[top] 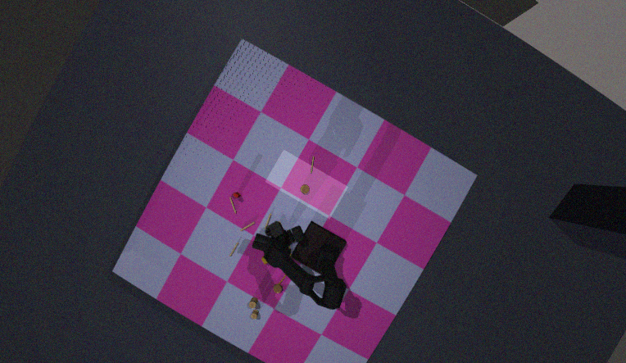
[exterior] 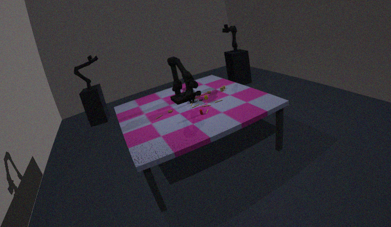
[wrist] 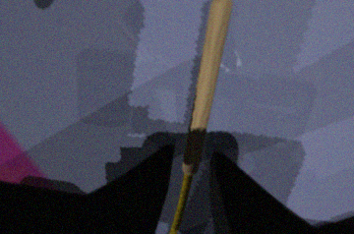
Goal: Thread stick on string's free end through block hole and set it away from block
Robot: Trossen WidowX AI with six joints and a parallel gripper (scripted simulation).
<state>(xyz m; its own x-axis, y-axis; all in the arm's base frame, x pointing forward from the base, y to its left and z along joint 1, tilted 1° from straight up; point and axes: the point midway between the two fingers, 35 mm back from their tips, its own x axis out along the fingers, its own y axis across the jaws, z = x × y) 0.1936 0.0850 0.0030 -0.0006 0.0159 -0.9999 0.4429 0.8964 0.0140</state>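
My gripper tip is now 140 mm to the right of the yellow wooden block and 10 mm below it. Also, from my gripper tip: round wooden button: 140 mm behind, 220 mm to the left; red object: 290 mm ahead, 20 mm above; thin wooden stick: 10 mm ahead, 10 mm to the right.
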